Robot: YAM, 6 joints.
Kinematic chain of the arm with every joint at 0, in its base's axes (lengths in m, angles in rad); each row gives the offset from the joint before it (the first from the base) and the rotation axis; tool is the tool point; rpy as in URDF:
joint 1: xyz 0 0 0.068 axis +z
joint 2: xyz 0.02 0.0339 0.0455 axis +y
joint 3: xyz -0.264 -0.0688 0 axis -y
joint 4: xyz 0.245 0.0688 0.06 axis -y
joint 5: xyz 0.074 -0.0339 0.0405 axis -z
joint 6: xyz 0.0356 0 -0.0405 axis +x
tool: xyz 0 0 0 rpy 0 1.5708 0
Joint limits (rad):
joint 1: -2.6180..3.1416
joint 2: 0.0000..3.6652
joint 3: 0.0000..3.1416
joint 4: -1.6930..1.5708
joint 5: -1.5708..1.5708
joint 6: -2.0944..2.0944
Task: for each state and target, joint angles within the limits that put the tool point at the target. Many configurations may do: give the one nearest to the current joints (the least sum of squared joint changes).
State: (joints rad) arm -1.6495 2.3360 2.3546 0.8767 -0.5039 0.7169
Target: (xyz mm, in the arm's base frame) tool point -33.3 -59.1 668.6
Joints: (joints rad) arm -2.2036 1.8596 2.9335 1.5040 -0.2295 0.7169
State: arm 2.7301 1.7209 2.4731 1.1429 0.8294 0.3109
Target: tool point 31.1 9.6 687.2
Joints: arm 2.6185 1.4883 2.5934 1.3358 0.7342 0.3109
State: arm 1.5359 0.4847 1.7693 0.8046 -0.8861 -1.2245
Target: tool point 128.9 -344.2 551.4
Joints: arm 1.9939 0.5264 2.1965 0.7365 -0.7313 -1.2245
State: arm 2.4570 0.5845 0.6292 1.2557 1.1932 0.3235
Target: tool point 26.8 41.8 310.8
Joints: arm 1.7845 0.2738 0.2281 1.3405 1.3956 0.3235
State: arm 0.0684 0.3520 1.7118 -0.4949 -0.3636 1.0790
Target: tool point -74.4 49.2 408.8
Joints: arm -0.3800 0.0712 1.1784 -0.8111 -0.5332 1.0790
